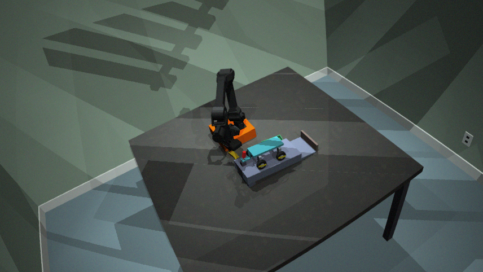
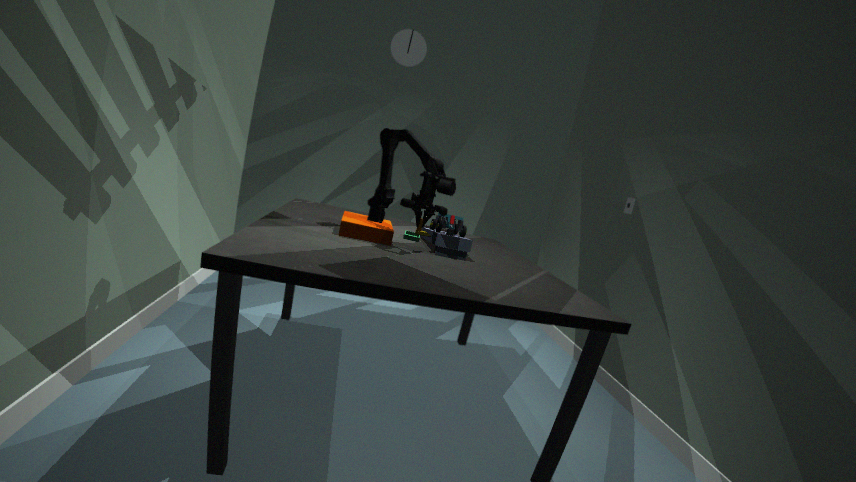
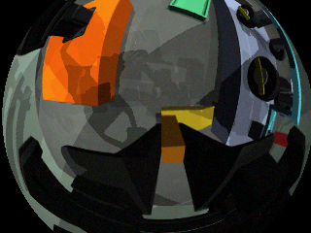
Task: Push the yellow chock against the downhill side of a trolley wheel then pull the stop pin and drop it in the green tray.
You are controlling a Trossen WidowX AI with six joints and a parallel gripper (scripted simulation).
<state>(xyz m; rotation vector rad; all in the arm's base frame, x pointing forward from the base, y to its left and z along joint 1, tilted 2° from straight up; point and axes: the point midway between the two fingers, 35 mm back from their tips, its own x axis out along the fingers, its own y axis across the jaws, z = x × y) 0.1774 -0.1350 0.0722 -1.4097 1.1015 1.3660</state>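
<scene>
Now: gripper tip 10 mm short of the green tray, 250 mm to the right of it and 100 mm above it. From my gripper tip the other things lie so: teal-topped trolley: 150 mm ahead, 140 mm to the left, 20 mm above; then red-headed stop pin: 130 mm ahead, 30 mm to the left, 40 mm above; then yellow chock: 20 mm ahead, 10 mm to the left, 10 mm below.
</scene>
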